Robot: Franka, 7 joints.
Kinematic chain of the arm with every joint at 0, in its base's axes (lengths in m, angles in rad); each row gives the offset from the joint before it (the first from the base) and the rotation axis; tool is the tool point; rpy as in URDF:
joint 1: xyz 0 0 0.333 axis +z
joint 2: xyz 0 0 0 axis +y
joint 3: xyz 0 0 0.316 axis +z
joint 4: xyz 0.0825 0 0 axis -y
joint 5: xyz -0.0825 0 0.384 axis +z
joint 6: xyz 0 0 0 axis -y
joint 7: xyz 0.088 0 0 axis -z
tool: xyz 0 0 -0.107 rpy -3.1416 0 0
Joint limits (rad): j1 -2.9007..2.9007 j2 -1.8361..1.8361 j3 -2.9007..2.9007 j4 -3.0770..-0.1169 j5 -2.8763..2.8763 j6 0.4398..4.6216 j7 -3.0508..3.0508
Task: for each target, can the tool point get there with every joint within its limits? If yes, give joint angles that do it. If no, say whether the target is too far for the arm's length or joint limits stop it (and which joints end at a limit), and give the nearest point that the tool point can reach.
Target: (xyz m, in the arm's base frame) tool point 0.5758 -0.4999 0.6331
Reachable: yes | joints -0.4228 1.0055 -1.3238 -0.4199 1.0642 1.7336 -1.4709
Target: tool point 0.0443 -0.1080 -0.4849
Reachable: no: joint limits stop it (at a limit: joint 2) | nearest point 0.0579 -0.1410 -0.3444 | short by 0.145 m
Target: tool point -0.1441 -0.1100 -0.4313
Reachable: no: joint limits stop it (at a limit: joint 2) | nearest point -0.1546 -0.1180 -0.3533 | short by 0.079 m
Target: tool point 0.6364 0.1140 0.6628
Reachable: yes | joints 0.6994 1.0898 -1.4446 -0.5292 -0.5663 1.0384 1.5038
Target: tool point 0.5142 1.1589 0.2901
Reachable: no: too far | nearest point 0.3477 0.7837 0.3040 | short by 0.411 m
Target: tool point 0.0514 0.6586 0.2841
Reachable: yes | joints 1.7577 1.0489 -0.1776 -0.9456 -0.8836 0.7789 -1.4827
